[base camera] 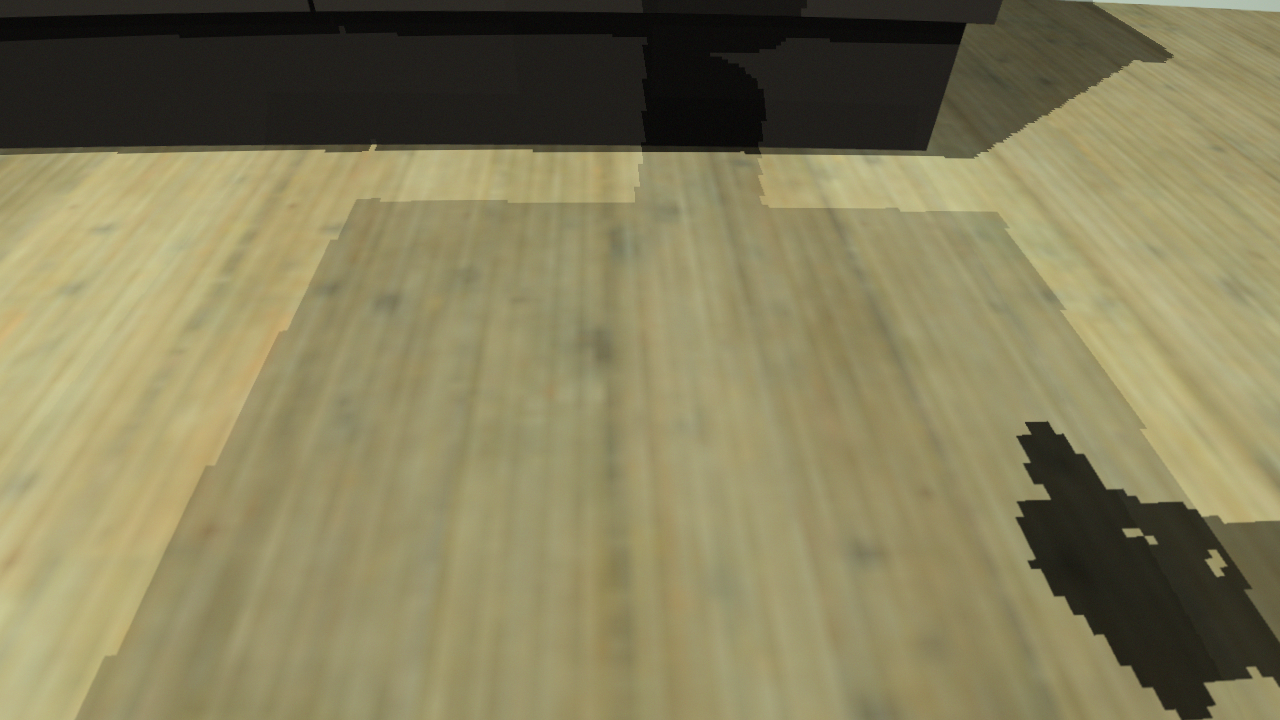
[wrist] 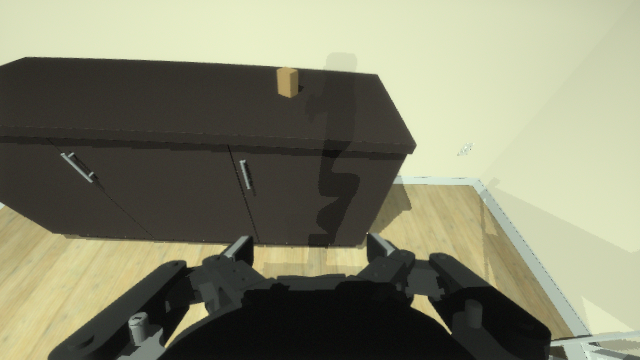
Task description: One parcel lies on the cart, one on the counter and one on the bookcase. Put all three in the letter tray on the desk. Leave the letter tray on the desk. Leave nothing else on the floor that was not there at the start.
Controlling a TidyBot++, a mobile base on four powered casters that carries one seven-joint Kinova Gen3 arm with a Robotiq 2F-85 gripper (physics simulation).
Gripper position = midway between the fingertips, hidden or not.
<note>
In view: the gripper (wrist: 310,247) and a dark counter (base camera: 876,82).
The dark counter is seen too in the wrist view (wrist: 178,151).
</note>
